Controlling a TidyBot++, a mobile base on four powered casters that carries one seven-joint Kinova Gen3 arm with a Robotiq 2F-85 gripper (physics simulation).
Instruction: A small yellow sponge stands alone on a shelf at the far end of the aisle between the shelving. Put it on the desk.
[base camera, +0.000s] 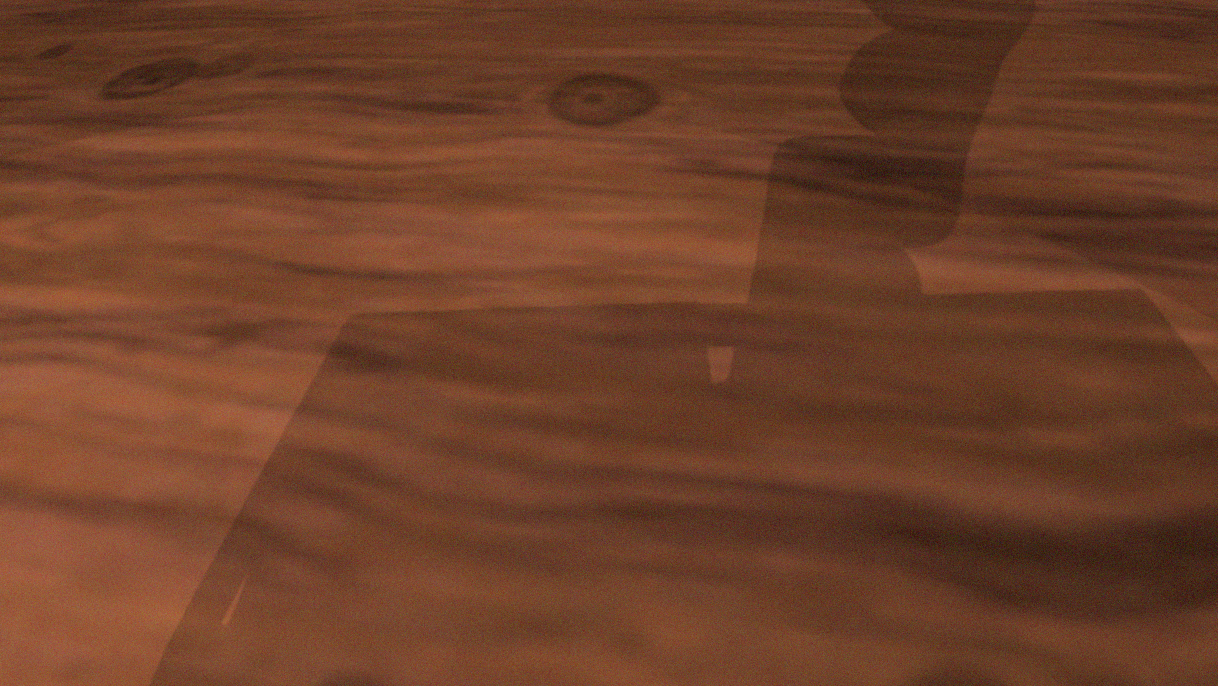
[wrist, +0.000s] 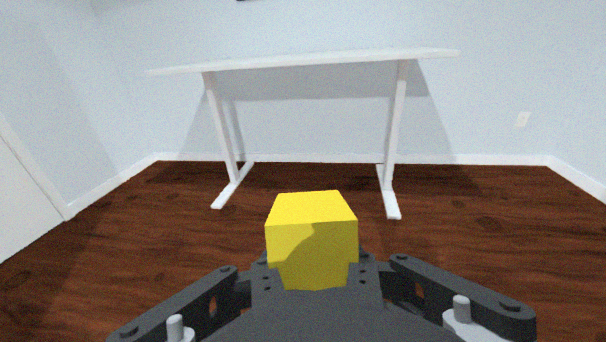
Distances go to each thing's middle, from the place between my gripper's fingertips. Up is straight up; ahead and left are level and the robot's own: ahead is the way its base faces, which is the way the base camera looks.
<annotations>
The yellow sponge (wrist: 311, 237) is 20 mm behind my hand.
</annotations>
